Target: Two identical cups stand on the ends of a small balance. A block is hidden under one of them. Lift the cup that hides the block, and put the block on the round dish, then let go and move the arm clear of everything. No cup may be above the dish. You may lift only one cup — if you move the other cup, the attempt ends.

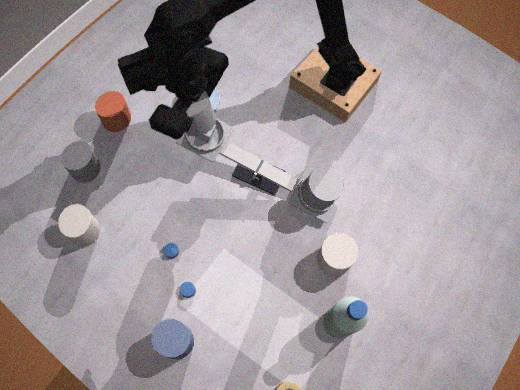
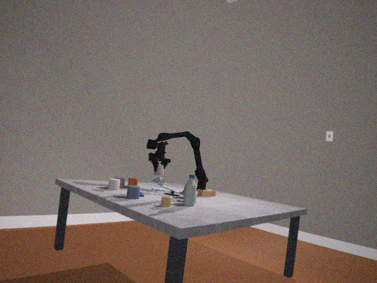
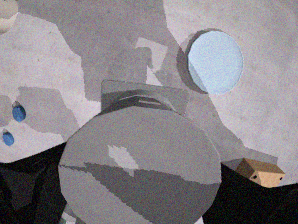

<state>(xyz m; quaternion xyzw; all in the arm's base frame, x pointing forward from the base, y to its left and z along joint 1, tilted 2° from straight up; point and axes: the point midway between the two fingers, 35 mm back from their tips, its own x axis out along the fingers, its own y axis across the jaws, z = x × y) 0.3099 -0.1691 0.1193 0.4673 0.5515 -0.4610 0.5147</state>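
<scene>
My gripper tip is now 10 mm past the grey block, 10 mm to the right of it and 50 mm above it. Round my gripper tip: balance beam 20 mm behind, 140 mm to the left, 100 mm below; orange cylinder 30 mm ahead, 210 mm to the right, 100 mm below; round light-blue dish 100 mm behind, 90 mm to the right, 140 mm below.
</scene>
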